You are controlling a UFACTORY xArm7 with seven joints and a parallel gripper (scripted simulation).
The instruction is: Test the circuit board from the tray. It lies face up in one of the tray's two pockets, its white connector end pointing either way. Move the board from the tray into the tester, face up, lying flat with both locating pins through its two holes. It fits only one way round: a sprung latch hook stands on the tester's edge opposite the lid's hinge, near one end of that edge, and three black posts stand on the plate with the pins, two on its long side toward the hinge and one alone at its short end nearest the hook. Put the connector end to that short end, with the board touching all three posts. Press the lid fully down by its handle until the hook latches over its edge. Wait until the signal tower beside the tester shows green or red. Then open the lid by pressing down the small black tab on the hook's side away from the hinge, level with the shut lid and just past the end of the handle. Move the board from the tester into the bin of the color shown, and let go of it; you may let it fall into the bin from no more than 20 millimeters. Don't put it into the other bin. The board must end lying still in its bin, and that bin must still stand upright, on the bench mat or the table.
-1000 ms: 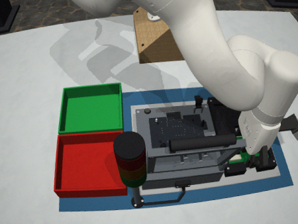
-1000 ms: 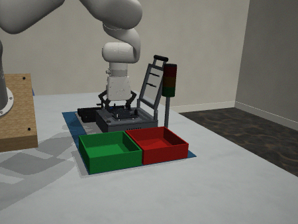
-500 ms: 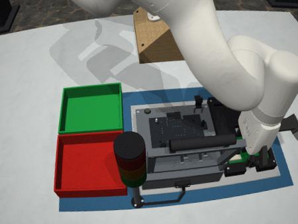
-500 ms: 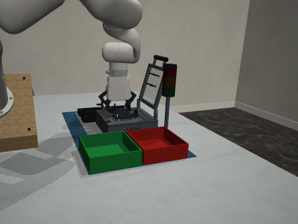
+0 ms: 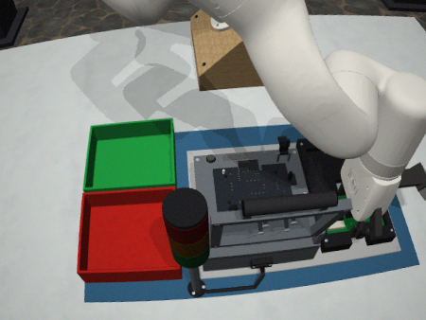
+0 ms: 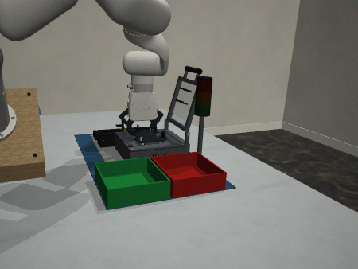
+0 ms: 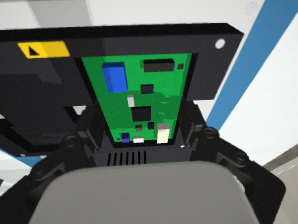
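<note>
Right now my hand is right at the green circuit board. Also, from my hand: tester plate 16 cm to the right, 5 cm above, 4 cm behind; then tester lid 17 cm to the right, 16 cm above, 8 cm ahead; then latch hook 11 cm to the right, 10 cm behind, 6 cm above.
</note>
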